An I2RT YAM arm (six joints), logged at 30 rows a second.
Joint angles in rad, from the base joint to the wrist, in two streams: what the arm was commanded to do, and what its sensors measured. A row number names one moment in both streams.
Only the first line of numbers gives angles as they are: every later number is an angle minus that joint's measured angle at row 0.
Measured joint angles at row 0: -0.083, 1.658, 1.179, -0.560, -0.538, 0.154
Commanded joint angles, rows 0 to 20: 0.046, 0.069, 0.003, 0.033, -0.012, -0.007; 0.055, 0.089, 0.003, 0.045, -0.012, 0.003; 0.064, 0.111, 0.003, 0.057, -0.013, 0.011; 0.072, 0.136, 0.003, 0.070, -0.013, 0.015; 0.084, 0.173, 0.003, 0.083, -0.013, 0.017; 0.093, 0.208, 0.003, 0.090, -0.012, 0.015; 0.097, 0.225, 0.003, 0.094, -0.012, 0.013; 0.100, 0.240, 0.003, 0.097, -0.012, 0.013; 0.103, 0.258, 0.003, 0.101, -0.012, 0.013; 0.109, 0.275, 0.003, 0.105, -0.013, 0.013; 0.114, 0.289, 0.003, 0.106, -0.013, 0.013; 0.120, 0.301, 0.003, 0.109, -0.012, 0.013; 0.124, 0.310, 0.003, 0.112, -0.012, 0.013; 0.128, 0.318, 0.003, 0.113, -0.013, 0.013; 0.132, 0.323, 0.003, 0.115, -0.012, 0.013; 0.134, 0.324, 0.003, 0.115, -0.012, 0.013; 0.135, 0.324, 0.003, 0.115, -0.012, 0.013; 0.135, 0.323, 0.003, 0.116, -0.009, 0.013; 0.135, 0.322, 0.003, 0.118, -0.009, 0.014; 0.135, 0.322, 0.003, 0.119, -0.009, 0.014; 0.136, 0.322, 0.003, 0.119, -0.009, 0.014
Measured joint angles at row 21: 0.126, 0.319, 0.000, 0.120, -0.013, 0.019
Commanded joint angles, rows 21 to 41: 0.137, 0.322, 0.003, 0.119, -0.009, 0.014; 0.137, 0.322, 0.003, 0.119, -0.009, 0.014; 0.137, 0.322, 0.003, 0.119, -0.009, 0.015; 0.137, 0.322, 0.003, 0.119, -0.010, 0.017; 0.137, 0.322, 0.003, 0.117, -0.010, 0.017; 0.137, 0.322, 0.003, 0.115, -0.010, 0.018; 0.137, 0.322, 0.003, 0.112, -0.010, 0.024; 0.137, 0.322, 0.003, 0.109, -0.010, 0.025; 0.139, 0.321, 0.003, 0.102, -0.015, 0.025; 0.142, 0.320, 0.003, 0.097, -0.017, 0.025; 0.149, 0.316, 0.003, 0.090, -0.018, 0.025; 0.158, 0.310, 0.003, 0.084, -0.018, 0.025; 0.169, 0.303, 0.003, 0.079, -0.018, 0.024; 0.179, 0.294, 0.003, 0.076, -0.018, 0.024; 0.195, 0.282, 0.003, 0.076, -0.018, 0.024; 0.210, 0.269, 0.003, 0.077, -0.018, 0.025; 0.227, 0.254, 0.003, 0.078, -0.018, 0.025; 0.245, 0.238, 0.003, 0.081, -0.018, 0.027; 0.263, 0.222, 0.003, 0.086, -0.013, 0.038; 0.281, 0.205, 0.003, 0.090, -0.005, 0.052; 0.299, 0.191, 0.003, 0.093, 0.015, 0.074
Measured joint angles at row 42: 0.246, 0.264, 0.003, 0.085, -0.003, 0.029
